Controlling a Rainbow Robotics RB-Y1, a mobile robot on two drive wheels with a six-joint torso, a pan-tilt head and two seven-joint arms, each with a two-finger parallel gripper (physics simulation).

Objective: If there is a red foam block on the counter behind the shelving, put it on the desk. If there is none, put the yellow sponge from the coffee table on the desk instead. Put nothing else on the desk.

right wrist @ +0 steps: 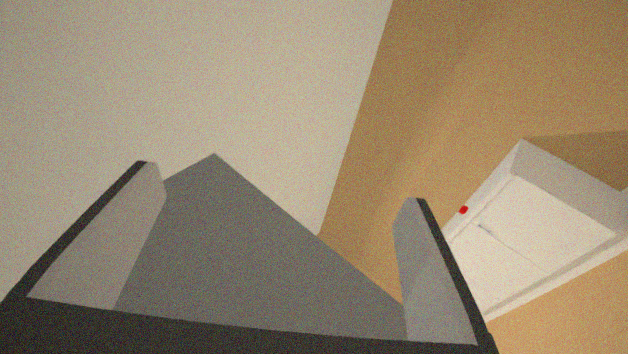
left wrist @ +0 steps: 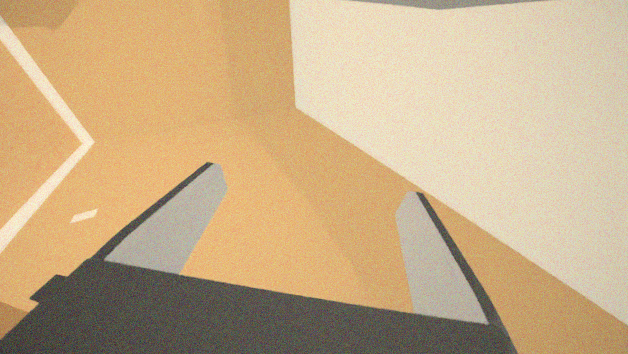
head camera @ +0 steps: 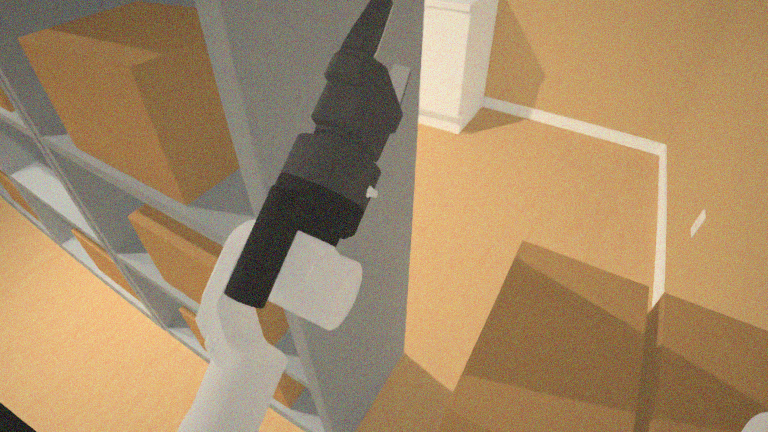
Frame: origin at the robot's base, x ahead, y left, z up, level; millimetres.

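Where they show: left gripper, fingertip midpoint: (left wrist: 311, 189) (head camera: 394, 37); right gripper, fingertip midpoint: (right wrist: 283, 196).
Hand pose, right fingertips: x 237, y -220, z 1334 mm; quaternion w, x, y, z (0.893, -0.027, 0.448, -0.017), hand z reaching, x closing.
After its pixels a point has its place.
The white counter (head camera: 445, 64) {x 2304, y 788, z 516 mm} (right wrist: 555, 215) {x 2303, y 780, z 484 mm} stands beyond the end of the grey shelving (head camera: 375, 290) {x 403, y 335, z 642 mm} (right wrist: 250, 270) {x 411, y 334, z 1514 mm}, which hides part of it in the head view. A small red item (right wrist: 463, 209) {x 2539, y 1320, z 940 mm} shows at the counter's top edge in the right wrist view; it is too small to tell its shape. My left gripper (head camera: 394, 34) {x 243, y 218, z 1329 mm} (left wrist: 311, 189) {x 243, y 218, z 1329 mm} is open and empty, in front of the shelving's side panel in the head view. My right gripper (right wrist: 283, 196) {x 237, y -220, z 1334 mm} is open and empty, with the shelving ahead of it. The desk, coffee table and yellow sponge do not show.
Large brown boxes (head camera: 177, 102) {x 241, y 616, z 1180 mm} stand in the shelving, close to my left arm. A white baseboard (head camera: 662, 225) {x 1827, y -688, z 73 mm} (left wrist: 50, 85) {x 2808, y -210, z 86 mm} runs along the walls to a corner. A small pale wall plate (head camera: 698, 222) {x 1439, y -665, z 413 mm} (left wrist: 84, 216) {x 1438, y -667, z 407 mm} is near it. Dark shadows (head camera: 563, 322) fall on the floor.
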